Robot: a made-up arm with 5 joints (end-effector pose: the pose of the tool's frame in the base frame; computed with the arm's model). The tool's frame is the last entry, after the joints. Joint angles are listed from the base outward.
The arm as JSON. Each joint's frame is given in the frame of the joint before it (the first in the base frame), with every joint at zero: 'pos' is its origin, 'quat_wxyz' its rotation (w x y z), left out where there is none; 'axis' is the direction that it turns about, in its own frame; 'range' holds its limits. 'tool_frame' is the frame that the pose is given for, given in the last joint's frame.
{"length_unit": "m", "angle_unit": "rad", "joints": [
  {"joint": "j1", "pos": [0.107, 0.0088, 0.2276], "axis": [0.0, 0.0, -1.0], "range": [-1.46, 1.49]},
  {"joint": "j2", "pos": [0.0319, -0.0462, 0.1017], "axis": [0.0, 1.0, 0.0], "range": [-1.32, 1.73]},
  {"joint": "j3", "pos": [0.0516, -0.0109, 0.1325], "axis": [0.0, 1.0, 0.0], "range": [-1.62, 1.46]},
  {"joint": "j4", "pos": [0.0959, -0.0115, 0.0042], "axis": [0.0, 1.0, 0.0], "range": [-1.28, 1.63]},
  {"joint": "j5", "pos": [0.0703, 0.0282, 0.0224], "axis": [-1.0, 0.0, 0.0], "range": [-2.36, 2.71]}
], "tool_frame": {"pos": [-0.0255, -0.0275, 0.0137], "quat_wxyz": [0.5, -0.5, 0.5, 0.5]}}
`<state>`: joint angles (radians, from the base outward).
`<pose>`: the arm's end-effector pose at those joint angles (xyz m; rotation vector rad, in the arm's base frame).
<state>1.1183 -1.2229 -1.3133 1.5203 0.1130</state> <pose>-0.0251 0.1291 0.5328 -1.0500 1.2785 -0.5069</pose>
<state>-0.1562 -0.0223 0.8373 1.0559 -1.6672</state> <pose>0.2435 -0.0217 0.3551 1.3672 1.4888 1.0688</pose>
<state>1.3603 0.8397 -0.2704 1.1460 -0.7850</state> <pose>0.0921 -0.2542 0.2850 1.5687 0.7568 0.8247</pose>
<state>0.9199 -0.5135 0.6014 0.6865 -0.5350</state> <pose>0.1437 -0.1566 0.4489 0.3656 1.2000 0.9666</pose>
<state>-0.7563 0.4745 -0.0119 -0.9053 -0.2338</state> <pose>0.3400 0.1319 0.4303 -1.5569 0.2030 1.6209</pose>
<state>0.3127 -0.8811 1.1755 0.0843 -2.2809</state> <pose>0.1867 -0.0515 0.4062 0.7416 -0.3718 1.0553</pose>
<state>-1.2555 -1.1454 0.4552 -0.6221 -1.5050</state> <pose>0.1661 0.0098 0.5375 -0.3501 -1.7239 2.2452</pose>
